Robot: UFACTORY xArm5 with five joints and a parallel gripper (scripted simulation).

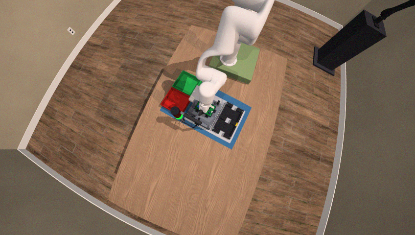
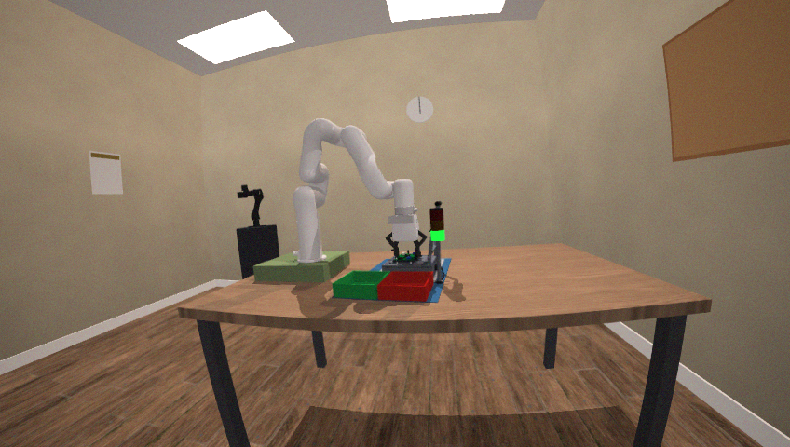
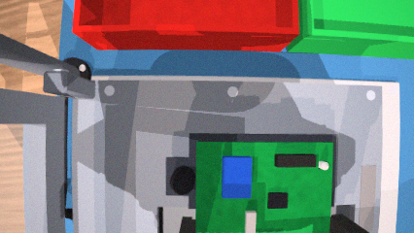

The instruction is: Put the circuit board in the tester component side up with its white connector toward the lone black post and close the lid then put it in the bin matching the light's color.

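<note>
My hand is 10 mm above the green circuit board. The rest, counted from my hand: clear lid (110 mm ahead, 100 mm above, 10 mm to the right); then red bin (200 mm to the right, 70 mm below, 20 mm ahead); then green bin (190 mm to the right, 130 mm behind, 70 mm below).
</note>
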